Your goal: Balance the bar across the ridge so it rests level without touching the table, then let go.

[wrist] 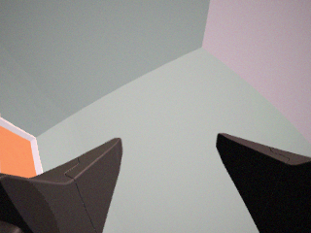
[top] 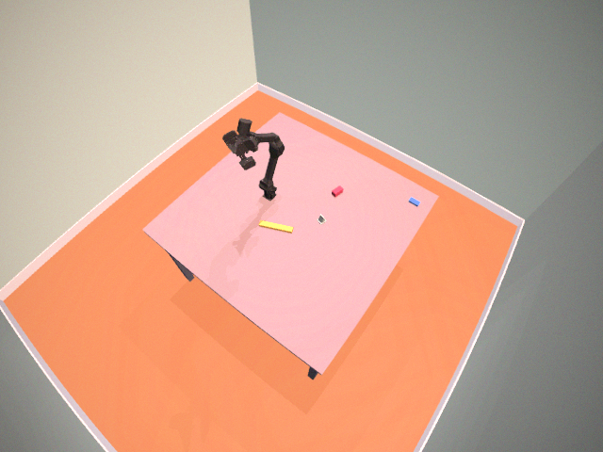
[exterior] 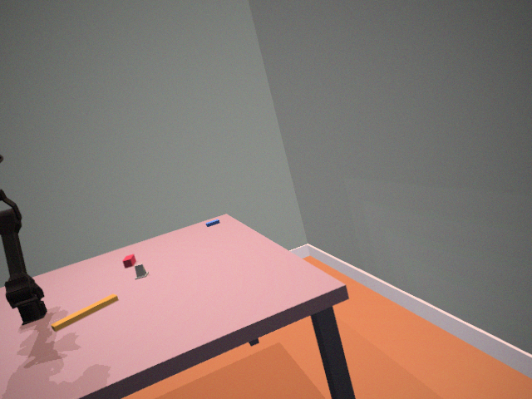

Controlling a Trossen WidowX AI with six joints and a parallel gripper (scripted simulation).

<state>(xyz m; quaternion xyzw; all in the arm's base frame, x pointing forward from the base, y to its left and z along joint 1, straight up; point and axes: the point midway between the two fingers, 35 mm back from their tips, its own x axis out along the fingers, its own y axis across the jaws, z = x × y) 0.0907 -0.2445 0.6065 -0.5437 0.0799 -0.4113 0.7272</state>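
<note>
My gripper tip is 60 mm short of the yellow-orange bar, 110 mm to the right of it and 610 mm above it. From my gripper tip the other things lie so: flat blue block 630 mm ahead, 770 mm to the left, 610 mm below; then red block 210 mm ahead, 530 mm to the left, 600 mm below.
</note>
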